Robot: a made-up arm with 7 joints. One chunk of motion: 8 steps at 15 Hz.
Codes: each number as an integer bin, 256 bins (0 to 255) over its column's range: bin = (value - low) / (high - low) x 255, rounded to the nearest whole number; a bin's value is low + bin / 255 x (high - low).
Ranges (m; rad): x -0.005..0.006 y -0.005..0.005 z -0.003..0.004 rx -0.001..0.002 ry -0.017..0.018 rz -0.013..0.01
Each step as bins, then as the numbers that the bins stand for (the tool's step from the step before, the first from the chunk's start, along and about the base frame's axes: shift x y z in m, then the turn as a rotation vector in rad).
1 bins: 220 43 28 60 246 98
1 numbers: 0.00449 -0.00331 -0.00223 -0.00029 0.01676 -0.00416
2 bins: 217 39 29 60 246 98
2 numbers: 0.00436 -0.00347 -0.00220 -0.00029 0.01676 -0.00416
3 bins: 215 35 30 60 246 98
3 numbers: 0.00427 -0.00363 -0.00218 -0.00029 0.01676 -0.00416
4 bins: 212 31 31 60 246 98
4 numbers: 0.00415 -0.00378 -0.00215 -0.00029 0.01676 -0.00416
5 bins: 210 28 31 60 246 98
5 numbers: 0.00406 -0.00390 -0.00215 -0.00029 0.01676 -0.00416
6 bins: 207 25 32 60 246 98
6 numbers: 0.00393 -0.00402 -0.00212 -0.00029 0.01676 -0.00416
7 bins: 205 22 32 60 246 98
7 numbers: 0.00384 -0.00414 -0.00212 -0.00029 0.01676 -0.00416
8 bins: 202 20 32 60 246 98
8 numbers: 0.00371 -0.00422 -0.00212 -0.00029 0.01676 -0.00416
